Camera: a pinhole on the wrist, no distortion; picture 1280 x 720 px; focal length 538.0 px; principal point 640.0 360.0 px. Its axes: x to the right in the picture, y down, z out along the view. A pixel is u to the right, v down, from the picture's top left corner.
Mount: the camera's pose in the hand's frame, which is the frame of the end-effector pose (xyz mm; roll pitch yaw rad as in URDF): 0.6 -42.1 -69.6 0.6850 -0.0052 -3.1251
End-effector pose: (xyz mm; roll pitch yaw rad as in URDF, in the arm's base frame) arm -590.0 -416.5 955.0 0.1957 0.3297 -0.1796
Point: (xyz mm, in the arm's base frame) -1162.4 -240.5 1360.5
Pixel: outside the picture
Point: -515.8 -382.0 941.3
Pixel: 306 237
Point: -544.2 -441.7 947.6
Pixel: 314 568
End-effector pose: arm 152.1 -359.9 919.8 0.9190 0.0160 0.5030
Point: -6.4 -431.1 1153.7
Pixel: 950 256
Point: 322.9 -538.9 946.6
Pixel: outside the picture
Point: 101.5 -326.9 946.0
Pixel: 802 90
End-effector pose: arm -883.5 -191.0 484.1 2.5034 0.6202 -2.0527
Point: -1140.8 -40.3 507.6
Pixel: 673 254
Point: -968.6 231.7 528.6
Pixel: 1057 491
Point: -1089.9 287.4 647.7
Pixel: 1035 319
